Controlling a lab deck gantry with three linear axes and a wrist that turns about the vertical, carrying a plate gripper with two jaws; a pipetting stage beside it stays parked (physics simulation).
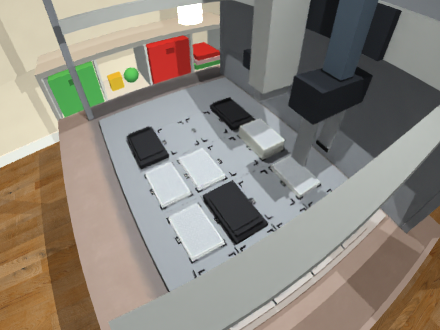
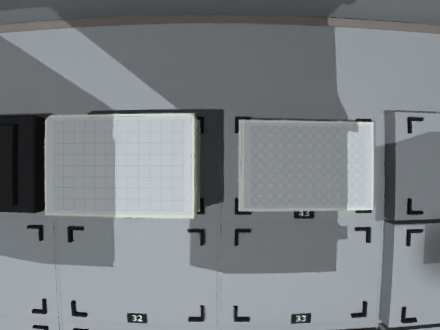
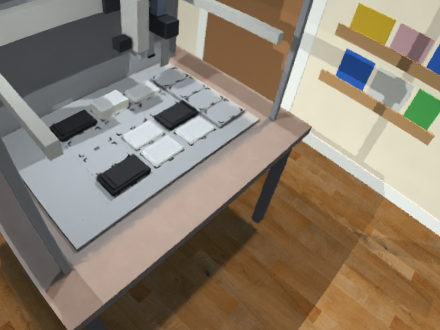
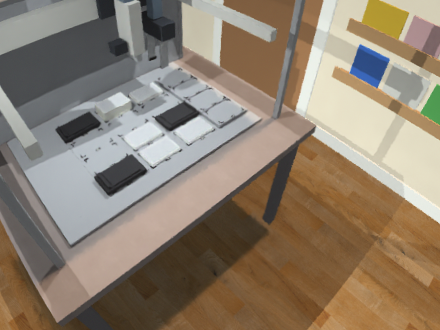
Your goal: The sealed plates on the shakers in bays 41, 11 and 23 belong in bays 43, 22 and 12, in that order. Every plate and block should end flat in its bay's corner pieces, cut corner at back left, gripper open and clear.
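Frame: origin at the robot's base, x ahead, y down, z left, level; metres.
Where they show: gripper, fingertip midpoint: (image 1: pixel 311 153) (image 3: pixel 157 60) (image 4: pixel 158 62); robot's base at its link origin: (image 1: pixel 129 142) (image 3: pixel 117 194) (image 4: pixel 113 193).
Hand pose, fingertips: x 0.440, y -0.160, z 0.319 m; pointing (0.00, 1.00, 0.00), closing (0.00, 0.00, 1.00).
Each offset is from my fingertips to the top centre of the thing. "pt": to the spot under its first point.
A plate {dx -0.048, dy +0.146, dz +0.045 m} (image 1: pixel 295 176) (image 2: pixel 300 165) lies flat in bay 43 inside its corner pieces. White plates lie flat in bay 22, plate {dx -0.212, dy +0.146, dz -0.169 m} (image 1: pixel 201 168) (image 3: pixel 143 135), and bay 12, plate {dx -0.212, dy +0.146, dz -0.276 m} (image 1: pixel 168 184) (image 3: pixel 162 150). The black shakers in bay 41, shaker {dx -0.380, dy +0.129, dz +0.046 m} (image 1: pixel 231 112) (image 2: pixel 20 165), bay 11, shaker {dx -0.380, dy +0.129, dz -0.275 m} (image 1: pixel 147 146) (image 3: pixel 123 174), and bay 23, shaker {dx -0.044, dy +0.129, dz -0.168 m} (image 1: pixel 234 210) (image 3: pixel 176 114), have bare tops. Cut corners are too small to tell. My gripper (image 1: pixel 311 153) is open and empty, above the back right of the deck near bay 43; its exact height is unclear.
A tall white block {dx -0.212, dy +0.118, dz +0.045 m} (image 1: pixel 262 138) (image 2: pixel 120 165) stands in bay 42, close beside the plate in bay 43. Another white plate {dx -0.048, dy +0.146, dz -0.276 m} (image 1: pixel 196 231) (image 3: pixel 195 130) lies in bay 13. The grey pipetting column (image 1: pixel 277 47) (image 3: pixel 135 27) hangs beside the gripper. Low grey pads {pt dx +0.105, dy +0.145, dz -0.279 m} (image 3: pixel 222 112) line the right side.
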